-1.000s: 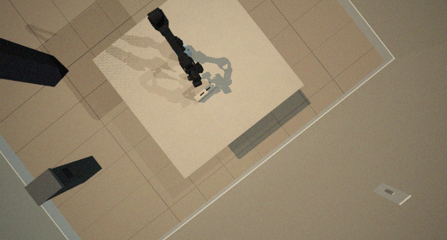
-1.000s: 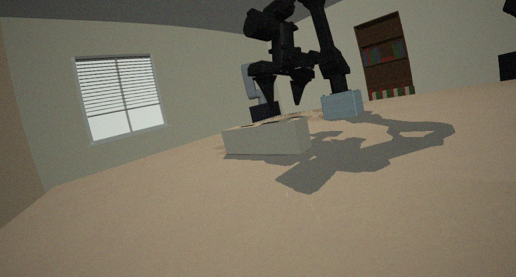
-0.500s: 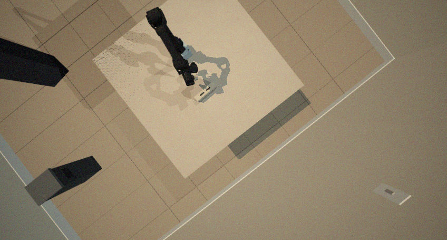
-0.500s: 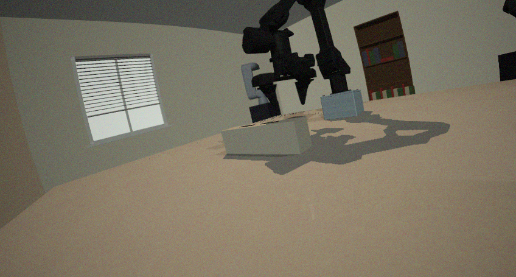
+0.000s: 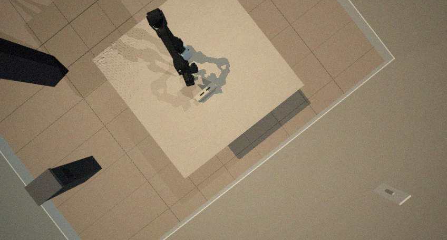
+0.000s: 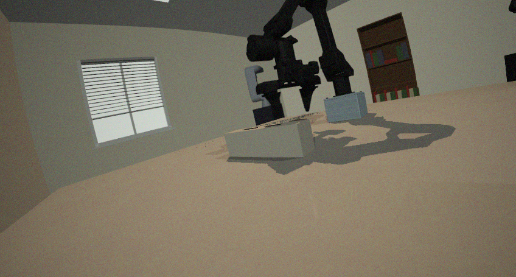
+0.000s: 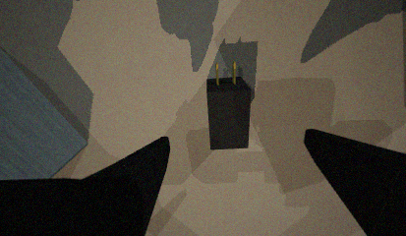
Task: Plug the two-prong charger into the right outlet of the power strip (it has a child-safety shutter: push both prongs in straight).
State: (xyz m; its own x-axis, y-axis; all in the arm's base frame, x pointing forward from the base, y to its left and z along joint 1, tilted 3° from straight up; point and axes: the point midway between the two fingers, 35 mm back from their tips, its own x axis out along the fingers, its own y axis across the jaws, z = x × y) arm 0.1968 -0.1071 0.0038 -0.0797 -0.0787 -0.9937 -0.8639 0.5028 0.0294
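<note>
Now: the boxy charger 1 cm ahead of my gripper tip, 2 cm to the left of it and 4 cm below it.
</note>
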